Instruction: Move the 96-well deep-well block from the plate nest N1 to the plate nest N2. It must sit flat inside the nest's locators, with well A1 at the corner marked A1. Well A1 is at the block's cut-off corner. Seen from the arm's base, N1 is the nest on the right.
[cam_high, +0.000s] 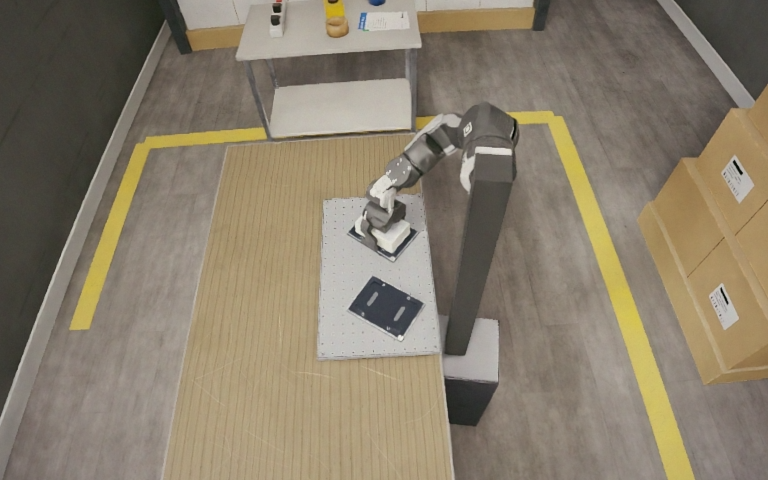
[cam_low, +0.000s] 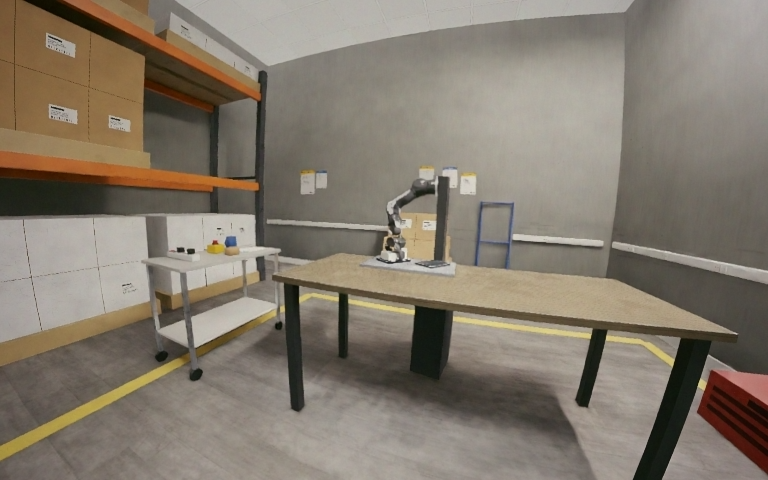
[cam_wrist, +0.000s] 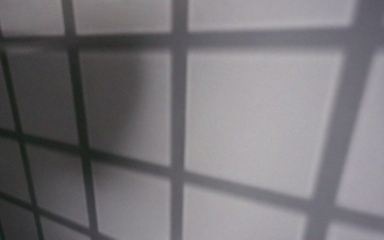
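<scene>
Now: the white deep-well block 2 cm above my hand.
</scene>
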